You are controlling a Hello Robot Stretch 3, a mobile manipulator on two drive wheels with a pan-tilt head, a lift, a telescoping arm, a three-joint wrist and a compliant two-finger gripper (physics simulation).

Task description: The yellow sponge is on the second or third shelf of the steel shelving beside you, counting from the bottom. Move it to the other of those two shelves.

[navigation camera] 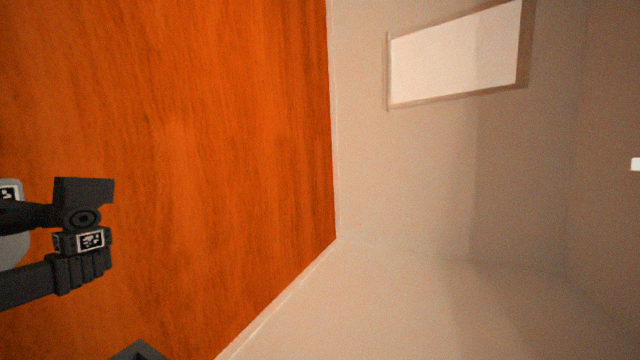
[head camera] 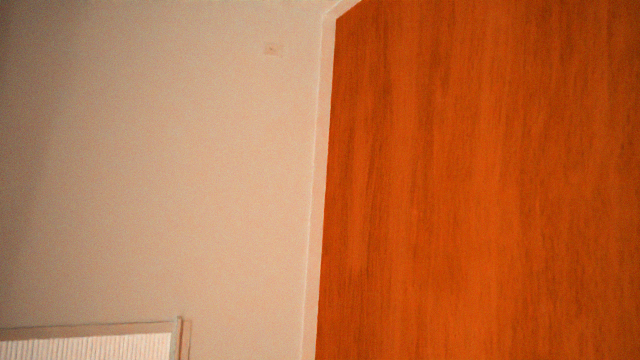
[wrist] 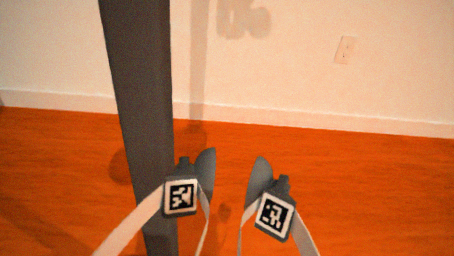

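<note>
The yellow sponge does not show in the head, navigation or wrist view. A dark grey corner with a recess shows at the bottom edge of the navigation view; it looks like part of the shelving, but which part I cannot tell. My gripper is open in the wrist view, its two grey fingertips apart with nothing between them and the orange wood floor beyond. Part of the dark wrist with a square marker shows at the left of the navigation view.
The orange wood floor meets pale walls. A bright window or panel is on a wall. A wall outlet shows in the wrist view. My dark mast stands left of the fingers.
</note>
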